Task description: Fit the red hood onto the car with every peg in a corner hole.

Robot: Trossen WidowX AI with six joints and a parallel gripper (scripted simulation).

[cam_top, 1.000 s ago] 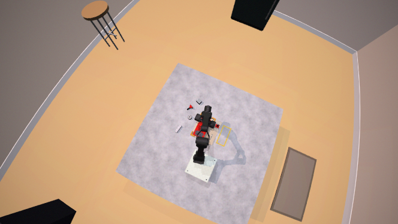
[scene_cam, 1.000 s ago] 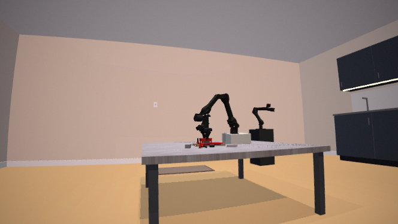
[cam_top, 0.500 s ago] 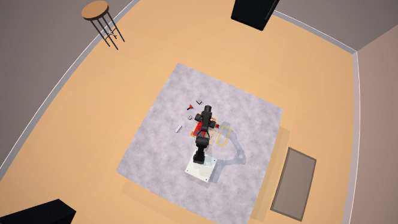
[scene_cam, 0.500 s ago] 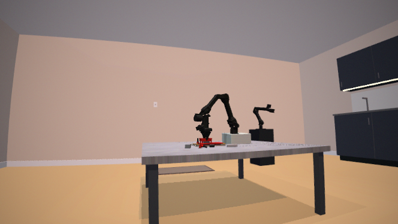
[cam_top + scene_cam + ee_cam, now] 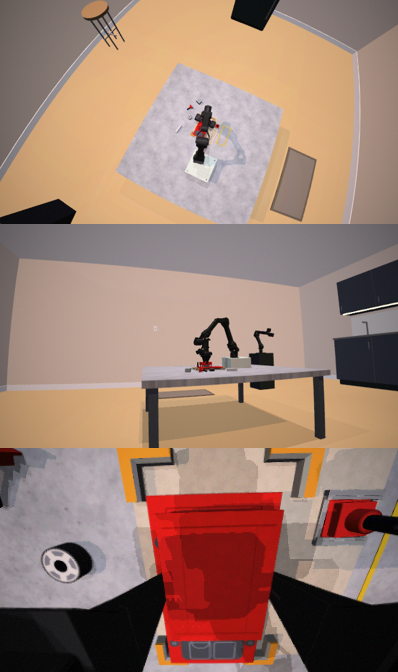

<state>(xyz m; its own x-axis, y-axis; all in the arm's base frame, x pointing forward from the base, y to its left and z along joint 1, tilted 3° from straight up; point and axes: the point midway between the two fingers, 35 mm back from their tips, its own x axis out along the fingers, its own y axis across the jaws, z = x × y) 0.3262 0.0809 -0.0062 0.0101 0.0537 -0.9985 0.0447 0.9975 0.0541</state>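
My gripper tip is now right at the red hood. Round my gripper tip: beige jig plate: 20 mm behind, 30 mm to the right, 40 mm below.
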